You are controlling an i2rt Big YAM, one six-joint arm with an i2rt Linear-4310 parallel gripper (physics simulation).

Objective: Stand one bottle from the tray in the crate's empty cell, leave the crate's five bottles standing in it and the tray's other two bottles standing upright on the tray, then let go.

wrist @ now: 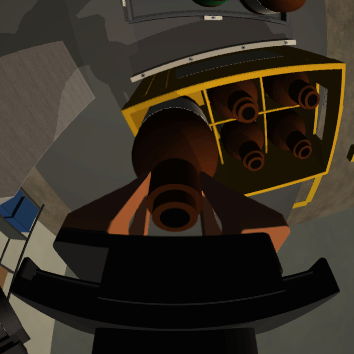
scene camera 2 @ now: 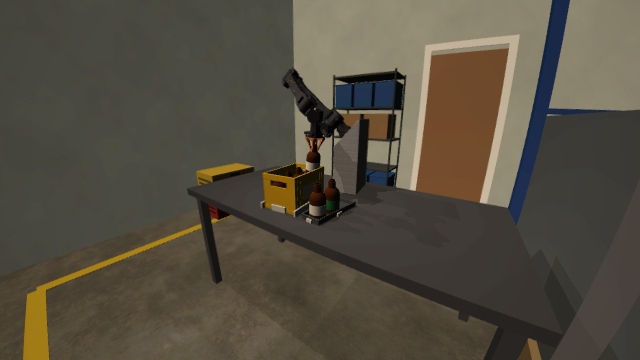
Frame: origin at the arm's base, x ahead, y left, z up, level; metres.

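Seen in the pictures: gripper, fingertip midpoint: (wrist: 174, 178) (scene camera 2: 314, 151); arm's base, origin of the base link: (scene camera 2: 349, 136).
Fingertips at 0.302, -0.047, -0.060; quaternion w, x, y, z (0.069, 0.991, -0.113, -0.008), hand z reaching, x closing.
Offsets run from my fingertips to a thing's middle, as dx, dy, dz. "spot": to the spot under its first point. Level surfaces: height alone.
My gripper (scene camera 2: 314, 146) (wrist: 174, 178) is shut on the neck of a brown bottle @(-0.001, -0.005, -0.041) (scene camera 2: 313, 159) (wrist: 175, 140) with a white label. The bottle hangs upright at the far end of the yellow crate @(+0.094, -0.048, -0.173) (scene camera 2: 280, 197) (wrist: 131, 117); its base is hidden in both views, so its depth against the rim is unclear. Several brown bottles @(+0.086, -0.008, -0.175) (wrist: 245, 110) stand in the crate's divided cells; the held bottle hides the cells at the near-left end. On the dark tray @(+0.097, +0.167, -0.248) (scene camera 2: 327, 218) (wrist: 165, 12) stand a white-label bottle @(+0.182, +0.153, -0.178) (scene camera 2: 317, 201) (wrist: 287, 4) and a green-label bottle @(+0.095, +0.171, -0.178) (scene camera 2: 332, 195) (wrist: 211, 1), both upright.
The crate and tray stand side by side on the dark table @(dz -0.261) (scene camera 2: 425, 240). A grey slanted arm stand (scene camera 2: 347, 165) (wrist: 35, 100) rises behind them. A light strip @(spot: +0.084, +0.049, -0.231) (wrist: 217, 52) lies along the crate's tray side. A shelf rack (scene camera 2: 369, 76) stands behind the table.
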